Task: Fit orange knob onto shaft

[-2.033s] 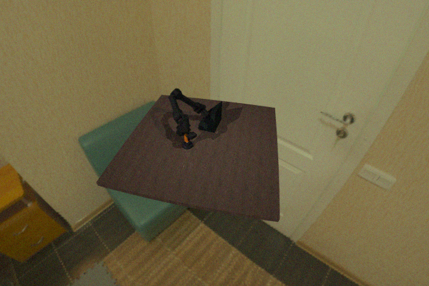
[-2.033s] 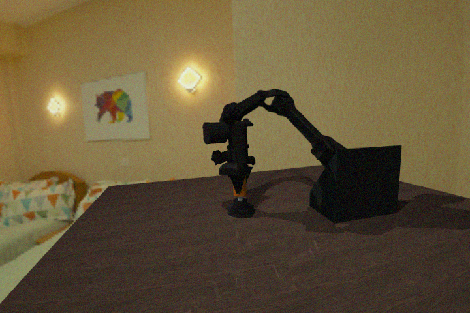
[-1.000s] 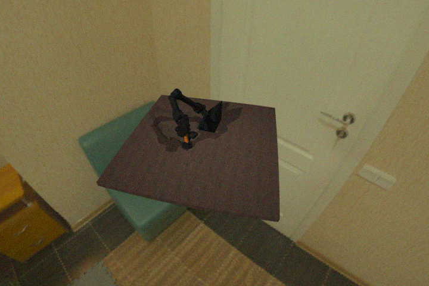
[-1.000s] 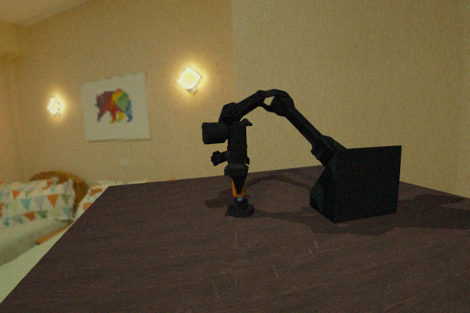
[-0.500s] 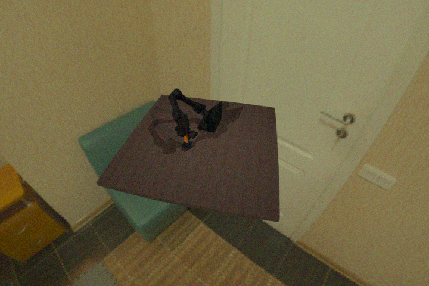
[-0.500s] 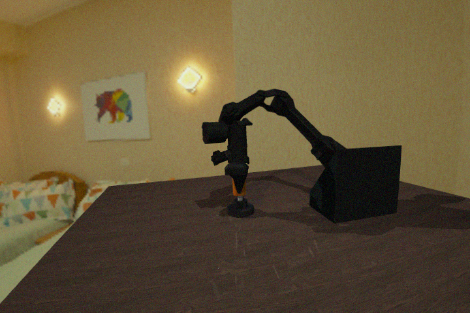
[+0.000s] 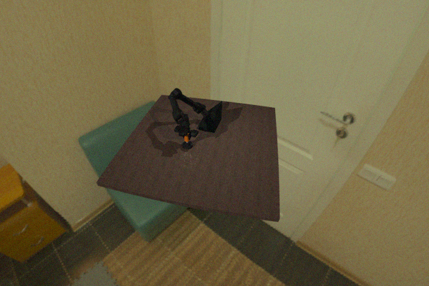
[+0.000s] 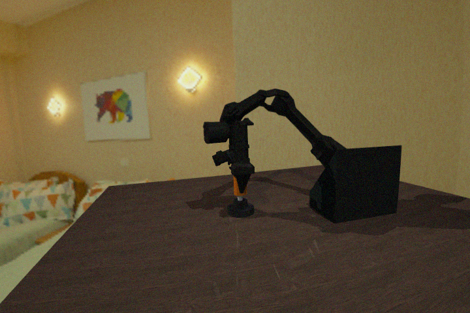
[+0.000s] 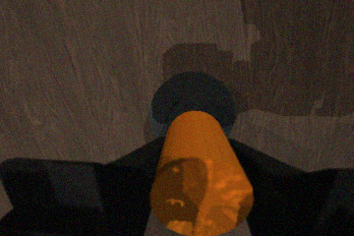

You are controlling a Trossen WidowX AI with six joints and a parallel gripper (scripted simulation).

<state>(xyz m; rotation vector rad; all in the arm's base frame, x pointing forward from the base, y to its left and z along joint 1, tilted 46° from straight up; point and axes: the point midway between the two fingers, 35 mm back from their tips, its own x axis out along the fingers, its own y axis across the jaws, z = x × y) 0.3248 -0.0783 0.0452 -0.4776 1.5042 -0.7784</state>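
Right now the orange knob is 30 mm above my gripper tip. From my gripper tip the other things lie so: round pedestal (40 mm below).
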